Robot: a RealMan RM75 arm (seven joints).
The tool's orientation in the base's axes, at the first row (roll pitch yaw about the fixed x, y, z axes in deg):
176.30 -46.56 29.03
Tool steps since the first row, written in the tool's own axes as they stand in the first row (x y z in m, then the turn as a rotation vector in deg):
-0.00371 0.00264 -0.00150 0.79 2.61 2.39
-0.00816 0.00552 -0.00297 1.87 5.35 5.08
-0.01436 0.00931 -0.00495 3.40 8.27 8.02
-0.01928 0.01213 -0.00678 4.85 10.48 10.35
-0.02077 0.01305 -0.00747 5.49 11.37 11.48
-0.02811 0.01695 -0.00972 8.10 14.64 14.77
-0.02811 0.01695 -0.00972 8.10 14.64 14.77
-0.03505 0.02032 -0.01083 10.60 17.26 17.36
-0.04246 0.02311 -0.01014 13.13 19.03 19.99
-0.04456 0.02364 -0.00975 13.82 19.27 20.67
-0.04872 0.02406 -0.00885 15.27 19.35 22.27
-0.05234 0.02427 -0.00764 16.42 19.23 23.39
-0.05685 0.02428 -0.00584 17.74 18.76 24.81
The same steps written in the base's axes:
-0.00206 -0.00404 -0.00155 3.22 -1.37 -0.95
-0.00443 -0.00854 -0.00364 6.87 -2.67 -1.89
-0.00780 -0.01459 -0.00662 11.04 -3.90 -2.67
-0.01072 -0.01929 -0.00881 14.44 -4.71 -3.12
-0.01167 -0.02082 -0.00938 15.97 -4.96 -3.39
-0.01585 -0.02742 -0.01299 21.18 -6.04 -3.60
-0.01585 -0.02742 -0.01299 21.18 -6.04 -3.60
-0.01927 -0.03308 -0.01712 25.57 -6.79 -3.45
-0.02202 -0.03785 -0.02285 29.62 -6.76 -3.34
-0.02279 -0.03891 -0.02462 30.59 -6.54 -3.29
-0.02451 -0.04041 -0.02824 32.56 -5.65 -3.33
-0.02579 -0.04145 -0.03168 33.95 -4.83 -3.27
-0.02730 -0.04243 -0.03619 35.48 -3.55 -3.31

